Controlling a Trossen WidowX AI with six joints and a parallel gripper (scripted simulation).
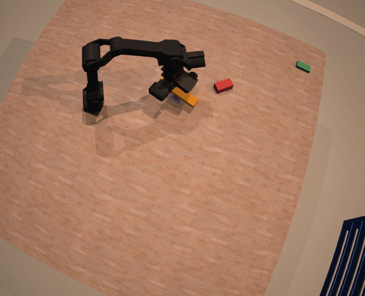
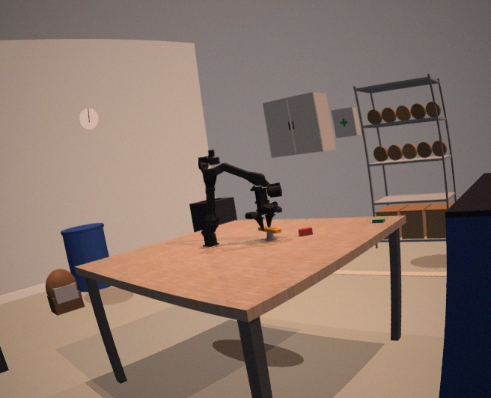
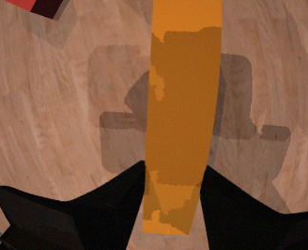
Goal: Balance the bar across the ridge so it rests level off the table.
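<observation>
Right now my gripper tip is 3 cm short of the orange bar and 1 cm to the left of it. From my gripper tip the other things lie so: red block 17 cm ahead, 9 cm to the left, 3 cm below; green block 48 cm ahead, 35 cm to the left, 4 cm below.
</observation>
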